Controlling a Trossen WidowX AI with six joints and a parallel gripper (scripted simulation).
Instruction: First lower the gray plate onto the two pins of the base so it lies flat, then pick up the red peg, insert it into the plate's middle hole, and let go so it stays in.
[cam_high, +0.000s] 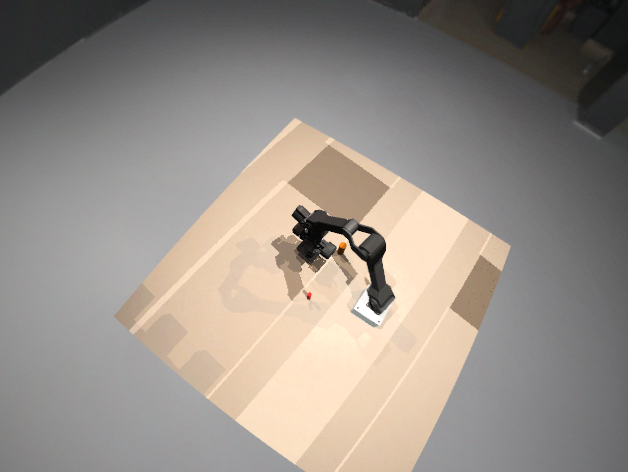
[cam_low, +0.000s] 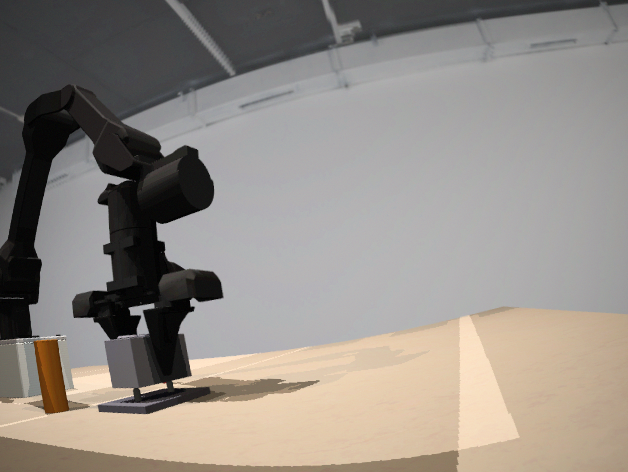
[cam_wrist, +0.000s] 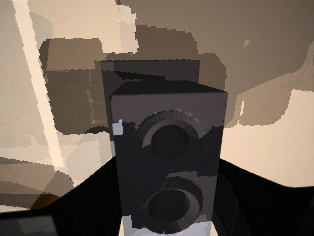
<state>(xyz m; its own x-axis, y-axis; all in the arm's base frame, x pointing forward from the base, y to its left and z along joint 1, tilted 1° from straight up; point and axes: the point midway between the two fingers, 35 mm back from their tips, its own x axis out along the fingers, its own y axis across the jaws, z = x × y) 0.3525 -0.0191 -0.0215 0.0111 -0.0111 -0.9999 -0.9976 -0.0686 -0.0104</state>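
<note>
My gripper tip is now 3 cm below the gray plate. Round my gripper tip: orange cylinder (10 cm behind, 8 cm to the right, 1 cm above); red peg (17 cm to the left, 14 cm behind, 1 cm above).
</note>
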